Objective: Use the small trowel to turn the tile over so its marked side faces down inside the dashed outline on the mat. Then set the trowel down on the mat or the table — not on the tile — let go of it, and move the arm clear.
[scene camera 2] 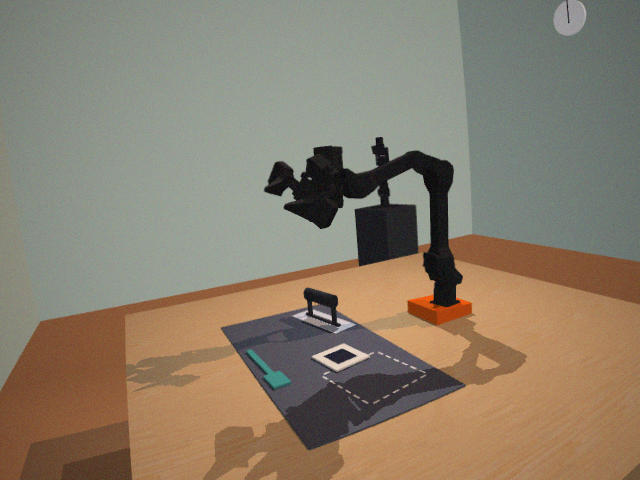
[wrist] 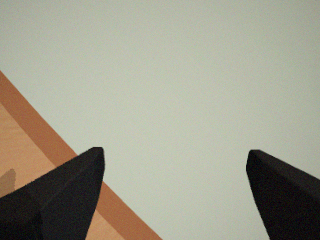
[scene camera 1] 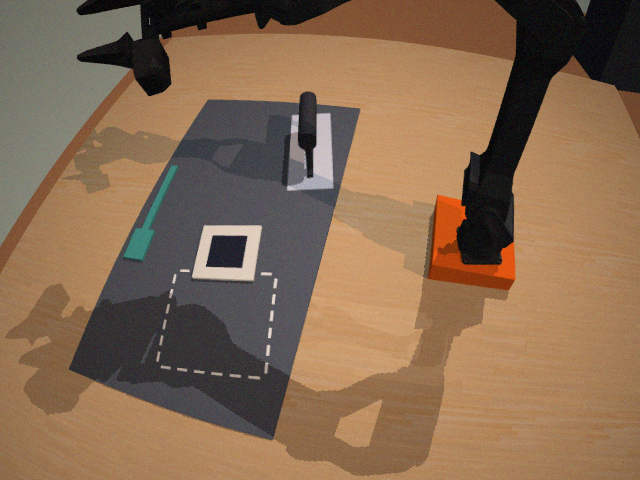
Labels:
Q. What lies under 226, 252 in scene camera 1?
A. A tile.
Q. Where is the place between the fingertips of my gripper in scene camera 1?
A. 77, 34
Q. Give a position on a tile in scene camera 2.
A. At 342, 356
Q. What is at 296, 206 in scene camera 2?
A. My gripper.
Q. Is my gripper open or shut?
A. Open.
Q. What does my gripper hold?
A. Nothing.

